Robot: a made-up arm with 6 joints. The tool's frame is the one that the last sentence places.
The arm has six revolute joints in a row. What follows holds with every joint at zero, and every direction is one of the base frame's.
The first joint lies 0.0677 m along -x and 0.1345 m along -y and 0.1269 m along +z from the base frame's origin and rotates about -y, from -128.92 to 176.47 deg.
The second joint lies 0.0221 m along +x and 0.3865 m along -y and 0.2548 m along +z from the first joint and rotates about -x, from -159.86 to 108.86 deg.
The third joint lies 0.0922 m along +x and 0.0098 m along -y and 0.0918 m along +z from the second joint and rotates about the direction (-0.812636, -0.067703, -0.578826), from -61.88 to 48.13 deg.
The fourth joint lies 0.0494 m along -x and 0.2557 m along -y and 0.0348 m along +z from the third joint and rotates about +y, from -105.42 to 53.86 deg.
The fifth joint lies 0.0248 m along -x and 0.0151 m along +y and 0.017 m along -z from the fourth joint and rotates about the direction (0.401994, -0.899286, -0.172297), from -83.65 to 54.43 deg.
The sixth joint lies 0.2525 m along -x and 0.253 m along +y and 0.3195 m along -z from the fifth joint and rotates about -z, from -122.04 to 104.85 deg.
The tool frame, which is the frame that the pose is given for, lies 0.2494 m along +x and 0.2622 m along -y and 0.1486 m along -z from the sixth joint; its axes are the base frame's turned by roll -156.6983, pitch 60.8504 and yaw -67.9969 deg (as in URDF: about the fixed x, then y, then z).
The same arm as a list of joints. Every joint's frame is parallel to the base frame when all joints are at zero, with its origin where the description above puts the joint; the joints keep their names.
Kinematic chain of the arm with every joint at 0, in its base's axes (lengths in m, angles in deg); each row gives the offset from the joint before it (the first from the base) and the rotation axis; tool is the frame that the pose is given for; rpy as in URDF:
joint 1: xyz -0.0677 -0.1345 0.1269 axis -y
joint 2: xyz 0.0221 -0.3865 0.2548 axis -x
joint 3: xyz 0.0922 -0.0098 0.0918 axis -0.812636 -0.067703 -0.578826
joint 4: xyz -0.0494 -0.2557 0.0348 axis +y
joint 5: xyz -0.0248 0.0151 -0.0170 axis 0.401994 -0.899286 -0.172297
joint 6: xyz -0.2525 0.2530 -0.3195 axis -z
tool: xyz 0.2494 -0.2622 -0.1486 rpy -156.70 60.85 -68.00
Joint limits (deg, base to tool): -128.92..176.47 -159.86..108.86 -61.88..48.13 -105.42..53.86 -83.65..54.43 -122.04..104.85

